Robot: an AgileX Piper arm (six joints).
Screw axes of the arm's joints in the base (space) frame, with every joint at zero. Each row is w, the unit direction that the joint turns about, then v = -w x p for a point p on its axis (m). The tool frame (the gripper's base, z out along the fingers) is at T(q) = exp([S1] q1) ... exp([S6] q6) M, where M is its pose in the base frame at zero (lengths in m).
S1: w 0 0 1 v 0 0 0
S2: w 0 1 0 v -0.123 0 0
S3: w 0 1 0 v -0.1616 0 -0.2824
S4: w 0.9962 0 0.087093 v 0 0.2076 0
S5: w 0 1 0 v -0.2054 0 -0.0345
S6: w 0.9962 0 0.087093 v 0 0.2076 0
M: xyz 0.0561 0 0.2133 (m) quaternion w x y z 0.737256 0 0.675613 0
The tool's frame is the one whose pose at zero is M.
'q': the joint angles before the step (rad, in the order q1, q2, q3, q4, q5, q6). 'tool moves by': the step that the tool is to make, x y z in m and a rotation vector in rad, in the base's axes. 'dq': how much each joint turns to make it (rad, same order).
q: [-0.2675 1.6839 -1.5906 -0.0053 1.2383 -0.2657]
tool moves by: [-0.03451 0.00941 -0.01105 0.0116 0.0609 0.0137]
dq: [0.0001 -0.1116 0.1733 -0.0008 0.0000 -0.0142]
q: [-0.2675 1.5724 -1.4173 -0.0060 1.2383 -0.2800]
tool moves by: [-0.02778 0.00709 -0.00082 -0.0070 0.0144 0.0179]
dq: [0.0000 -0.0975 0.1094 -0.0060 -0.0001 -0.0180]
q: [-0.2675 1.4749 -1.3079 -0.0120 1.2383 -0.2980]
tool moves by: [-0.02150 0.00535 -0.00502 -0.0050 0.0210 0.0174]
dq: [0.0000 -0.0719 0.0906 -0.0062 0.0000 -0.0173]
